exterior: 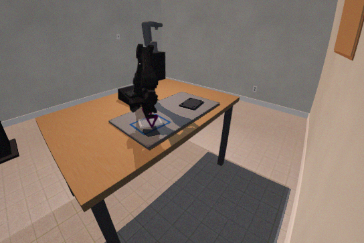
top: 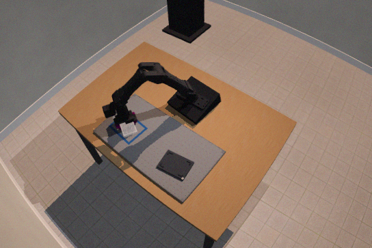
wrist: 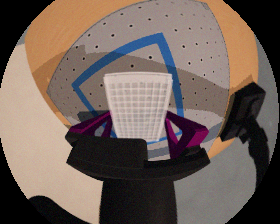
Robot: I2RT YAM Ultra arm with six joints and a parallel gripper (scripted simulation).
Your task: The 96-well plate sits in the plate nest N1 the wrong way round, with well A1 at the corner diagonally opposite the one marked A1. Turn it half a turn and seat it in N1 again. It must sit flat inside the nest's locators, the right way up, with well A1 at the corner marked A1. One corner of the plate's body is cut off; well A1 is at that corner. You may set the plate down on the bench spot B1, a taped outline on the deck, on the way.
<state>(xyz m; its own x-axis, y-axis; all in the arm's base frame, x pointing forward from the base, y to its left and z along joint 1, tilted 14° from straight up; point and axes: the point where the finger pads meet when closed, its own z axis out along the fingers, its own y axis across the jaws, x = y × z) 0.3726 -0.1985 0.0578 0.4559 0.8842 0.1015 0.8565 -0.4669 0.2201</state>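
Now: the white 96-well plate right at my hand. Also, from my hand: white A1 label: 46 cm to the left, 6 cm ahead; dark plate nest N1: 38 cm to the left, 2 cm ahead.
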